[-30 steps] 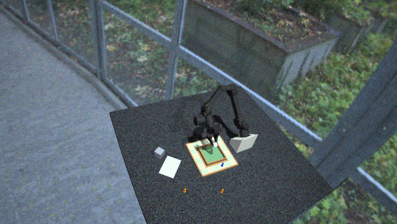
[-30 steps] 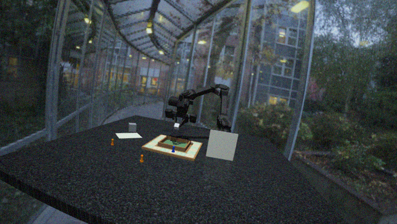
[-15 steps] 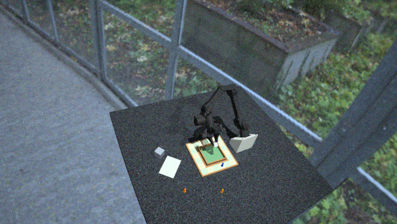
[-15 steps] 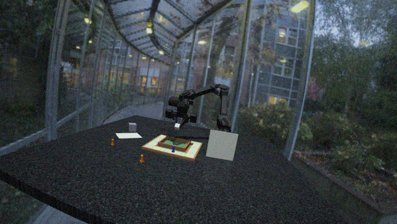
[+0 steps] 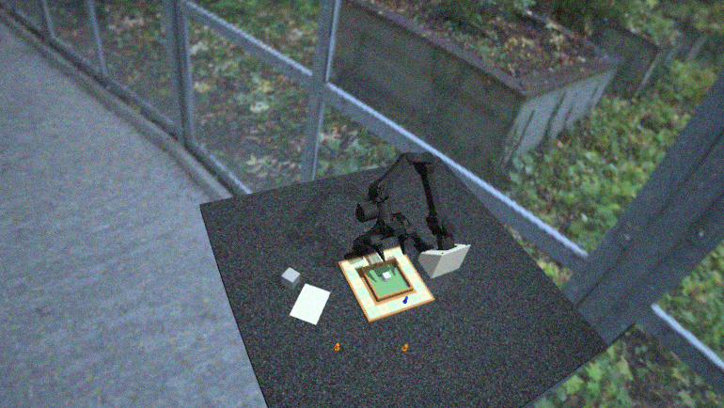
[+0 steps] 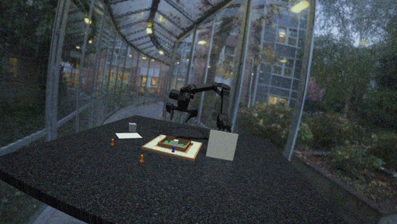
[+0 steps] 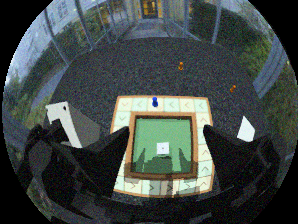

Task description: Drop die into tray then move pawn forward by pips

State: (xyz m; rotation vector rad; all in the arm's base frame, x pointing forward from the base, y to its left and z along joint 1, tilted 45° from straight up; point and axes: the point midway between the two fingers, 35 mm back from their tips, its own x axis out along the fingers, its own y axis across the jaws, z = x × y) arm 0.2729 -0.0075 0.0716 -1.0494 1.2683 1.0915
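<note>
My gripper tip is now 110 mm to the right of the blue pawn and 130 mm above it. The rest, counted from my gripper tip: grey die (10 mm to the right, 130 mm below); green dice tray (150 mm below); white card (310 mm ahead, 60 mm to the right, 150 mm below).
</note>
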